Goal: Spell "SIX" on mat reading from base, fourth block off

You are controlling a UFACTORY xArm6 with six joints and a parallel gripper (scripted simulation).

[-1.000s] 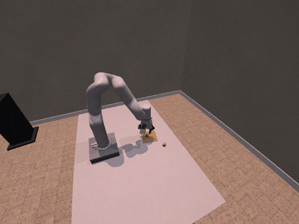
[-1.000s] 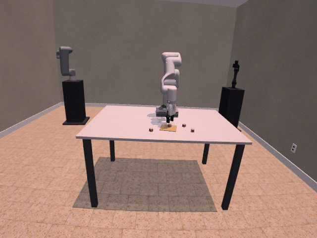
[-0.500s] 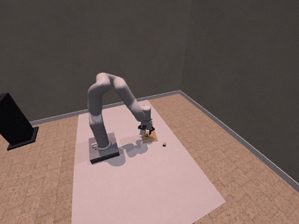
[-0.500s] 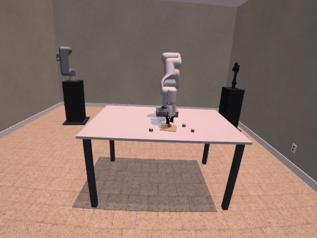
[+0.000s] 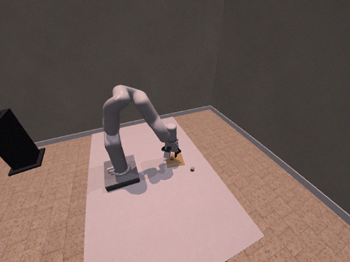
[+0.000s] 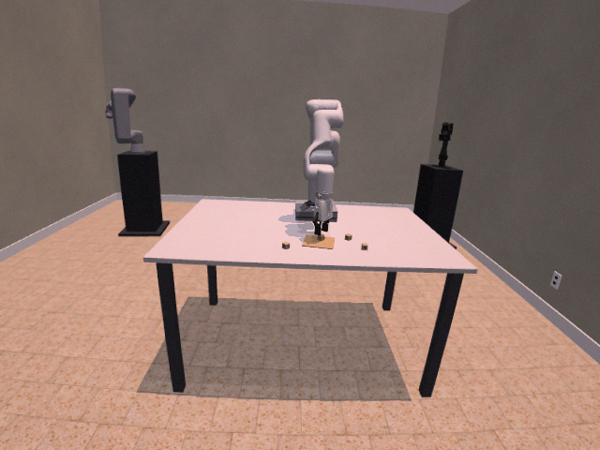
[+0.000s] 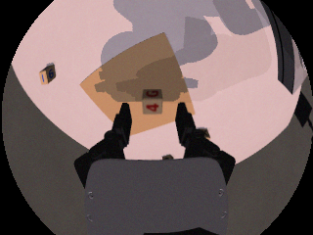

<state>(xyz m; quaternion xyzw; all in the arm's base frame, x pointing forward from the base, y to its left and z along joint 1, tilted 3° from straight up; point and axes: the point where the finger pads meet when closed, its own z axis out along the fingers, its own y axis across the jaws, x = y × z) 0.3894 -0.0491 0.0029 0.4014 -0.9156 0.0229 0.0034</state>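
Right now my hand is 5 cm above the tan mat, 2 cm short of it and 1 cm to the left of it.
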